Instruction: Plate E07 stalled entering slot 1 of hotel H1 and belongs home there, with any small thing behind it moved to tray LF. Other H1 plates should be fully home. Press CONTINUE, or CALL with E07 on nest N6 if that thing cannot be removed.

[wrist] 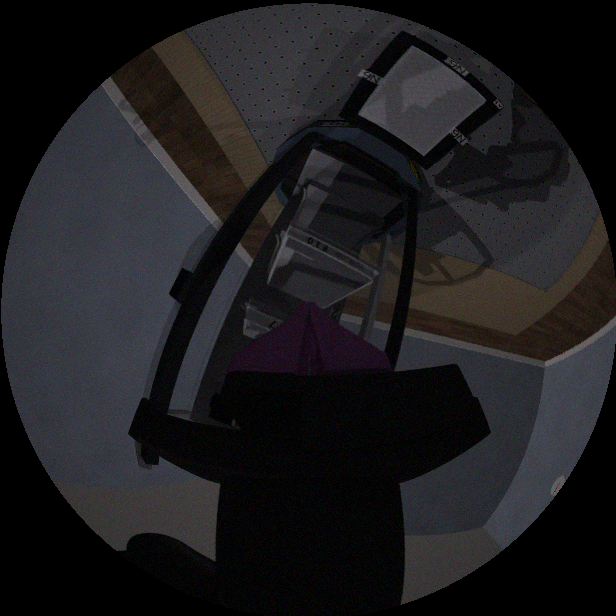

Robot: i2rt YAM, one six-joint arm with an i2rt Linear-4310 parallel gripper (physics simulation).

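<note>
The view is dim and bent by a fisheye lens. The black frame of the hotel [287, 241] stands in the middle, seen from one open side. A pale plate [321, 267] lies in it, tilted, with a dark label I cannot read, so I cannot tell if it is E07. The corner of a second plate [258, 321] shows lower left. My gripper [310, 307] has two purple fingers pressed together along a seam, with nothing seen between them. Their tips are just in front of the pale plate's near edge. Any small thing behind the plates is hidden.
A black-bordered nest [422, 97] with a pale empty pad lies beyond the hotel on the grey perforated board [287, 74]. Its small labels are too blurred to read. A wooden band [189, 137] edges the board. The arm's shadow [505, 166] falls right of the nest.
</note>
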